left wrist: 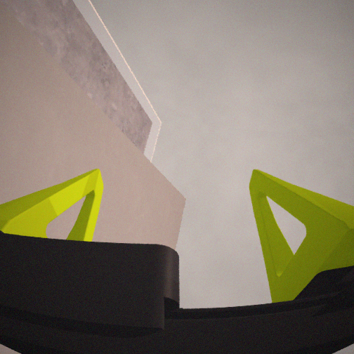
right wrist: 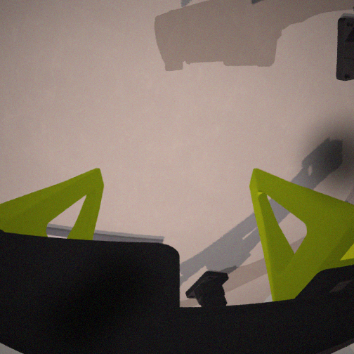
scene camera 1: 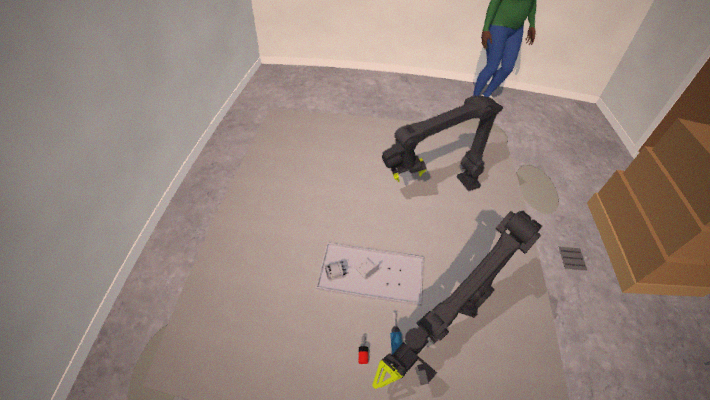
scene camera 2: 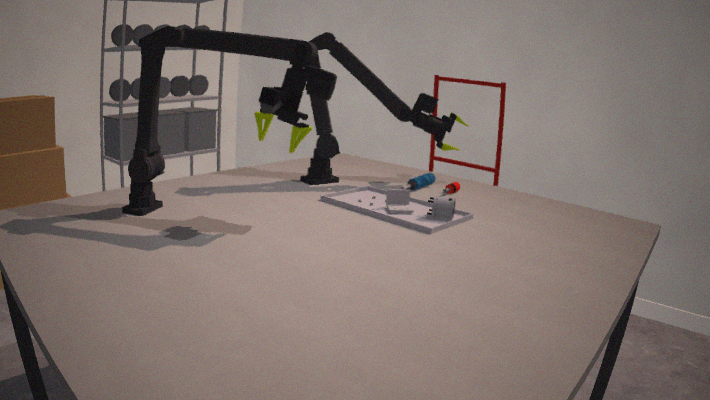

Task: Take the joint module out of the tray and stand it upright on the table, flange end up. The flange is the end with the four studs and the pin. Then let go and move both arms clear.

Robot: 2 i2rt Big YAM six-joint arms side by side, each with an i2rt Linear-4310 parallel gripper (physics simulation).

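Places are measured from the left arm's base along level axes (x ahead, y left, z up), in metres.
Pixels of known places: left gripper, fingertip midpoint: [scene camera 1: 376,386] [scene camera 2: 463,137]; right gripper, fingertip midpoint: [scene camera 1: 409,178] [scene camera 2: 275,146]; left arm's base, link origin: [scene camera 2: 319,181]; right arm's base, link origin: [scene camera 1: 468,181] [scene camera 2: 142,209].
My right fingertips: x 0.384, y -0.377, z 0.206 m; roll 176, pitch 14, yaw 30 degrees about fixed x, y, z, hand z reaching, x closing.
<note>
Ahead of a thing's pixels: the offset from my right fingertips to its middle. Level surfaces: height alone.
The grey joint module @[0.165 m ahead, 0.444 m left, 0.170 m down] [scene camera 1: 336,269] [scene camera 2: 443,208] lies on its side at one end of the shallow tray @[0.027 m ahead, 0.389 m left, 0.198 m down] [scene camera 1: 372,295] [scene camera 2: 375,214]. Its studs point along the tray, toward the grey bracket. My left gripper [scene camera 1: 386,376] [scene camera 2: 457,134] [left wrist: 175,177] is open and empty, raised above the table beyond the screwdrivers, away from the tray. My right gripper [scene camera 1: 410,175] [scene camera 2: 276,145] [right wrist: 176,176] is open and empty, raised above the table between the arm bases and the far side in scene camera 1, apart from the tray. The joint module does not show in either wrist view.
A grey angled bracket @[0.056 m ahead, 0.380 m left, 0.174 m down] [scene camera 1: 369,268] [scene camera 2: 398,198] and several small dark screws lie in the tray. A blue-handled screwdriver @[0.156 m back, 0.644 m left, 0.186 m down] [scene camera 1: 396,340] [scene camera 2: 422,181] and a red-handled tool @[0.048 m back, 0.703 m left, 0.189 m down] [scene camera 1: 363,354] [scene camera 2: 452,188] lie on the table @[0.206 m down] [scene camera 1: 280,215] [scene camera 2: 350,300] beside it. A person [scene camera 1: 505,45] stands beyond the table.
</note>
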